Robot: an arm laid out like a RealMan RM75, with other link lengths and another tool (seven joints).
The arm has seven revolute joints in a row. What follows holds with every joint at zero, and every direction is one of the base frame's. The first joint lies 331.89 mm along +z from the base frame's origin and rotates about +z. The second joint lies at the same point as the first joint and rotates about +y. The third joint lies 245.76 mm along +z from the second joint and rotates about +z. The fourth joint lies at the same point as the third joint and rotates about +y. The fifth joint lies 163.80 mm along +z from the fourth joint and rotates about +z. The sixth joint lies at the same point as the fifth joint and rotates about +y. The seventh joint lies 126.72 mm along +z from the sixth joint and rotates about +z. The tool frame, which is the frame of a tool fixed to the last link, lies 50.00 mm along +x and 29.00 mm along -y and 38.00 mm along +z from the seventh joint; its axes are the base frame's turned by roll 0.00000, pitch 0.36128 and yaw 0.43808 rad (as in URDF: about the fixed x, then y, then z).
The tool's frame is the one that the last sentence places.
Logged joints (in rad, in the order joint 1, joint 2, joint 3, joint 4, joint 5, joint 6, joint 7), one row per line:
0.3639 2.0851 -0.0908 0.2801 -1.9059 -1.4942 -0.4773
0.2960 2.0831 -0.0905 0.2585 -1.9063 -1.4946 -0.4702
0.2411 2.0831 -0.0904 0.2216 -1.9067 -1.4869 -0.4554
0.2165 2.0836 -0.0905 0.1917 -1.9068 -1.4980 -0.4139
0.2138 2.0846 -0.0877 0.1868 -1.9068 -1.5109 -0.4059
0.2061 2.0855 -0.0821 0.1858 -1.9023 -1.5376 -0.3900
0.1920 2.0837 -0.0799 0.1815 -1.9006 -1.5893 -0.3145
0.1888 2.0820 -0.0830 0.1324 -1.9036 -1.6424 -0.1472
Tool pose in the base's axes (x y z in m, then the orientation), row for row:
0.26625 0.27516 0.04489 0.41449 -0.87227 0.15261 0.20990
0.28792 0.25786 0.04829 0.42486 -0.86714 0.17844 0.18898
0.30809 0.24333 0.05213 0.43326 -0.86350 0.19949 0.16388
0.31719 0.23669 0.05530 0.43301 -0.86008 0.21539 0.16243
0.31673 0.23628 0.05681 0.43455 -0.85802 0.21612 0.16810
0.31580 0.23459 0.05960 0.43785 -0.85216 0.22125 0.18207
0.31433 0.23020 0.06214 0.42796 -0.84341 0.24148 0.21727
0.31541 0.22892 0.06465 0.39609 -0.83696 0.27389 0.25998
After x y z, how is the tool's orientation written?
As a quaternion, w x y z.
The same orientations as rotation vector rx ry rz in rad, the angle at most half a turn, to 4 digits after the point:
-2.1919 0.3835 0.5274
-2.1687 0.4463 0.4726
-2.1513 0.4970 0.4083
-2.1430 0.5367 0.4047
-2.1364 0.5381 0.4186
-2.1186 0.5501 0.4527
-2.1063 0.6031 0.5426
-2.1212 0.6941 0.6589

